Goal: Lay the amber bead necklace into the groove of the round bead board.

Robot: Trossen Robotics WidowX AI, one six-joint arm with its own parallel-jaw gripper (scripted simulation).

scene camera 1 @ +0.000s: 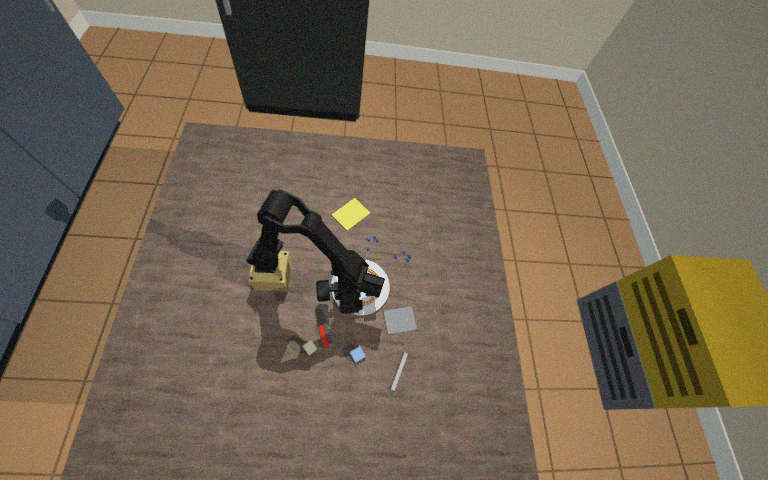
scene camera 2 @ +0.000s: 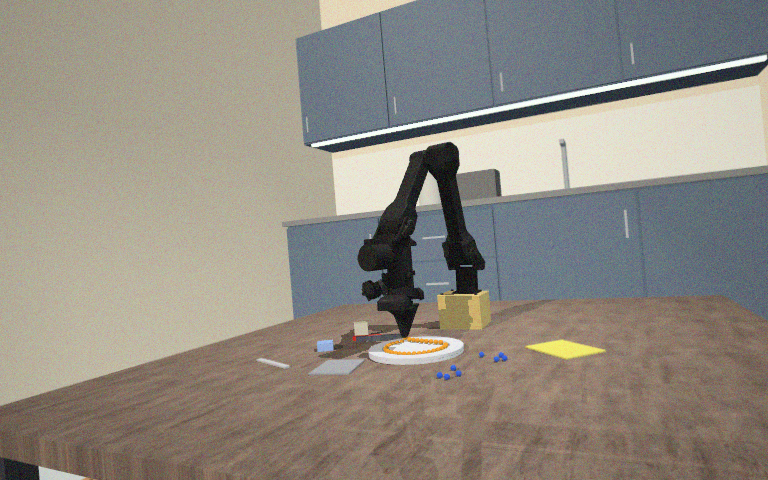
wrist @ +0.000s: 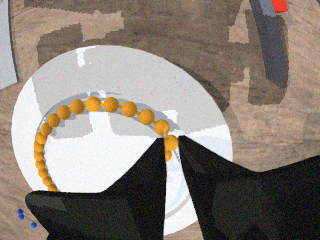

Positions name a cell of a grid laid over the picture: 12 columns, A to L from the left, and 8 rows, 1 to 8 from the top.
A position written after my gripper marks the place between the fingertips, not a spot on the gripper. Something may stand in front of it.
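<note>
Scene camera 1 gives me a grey square tile (scene camera 1: G6). I also see a yellow sheet (scene camera 2: I6), though in the wrist view the sheet is out of frame. As for my gripper (scene camera 2: G6), I find it in scene camera 2, while scene camera 1 shows the gripper (scene camera 1: F5) too, and so does the wrist view, with the gripper (wrist: G5) visible there.
</note>
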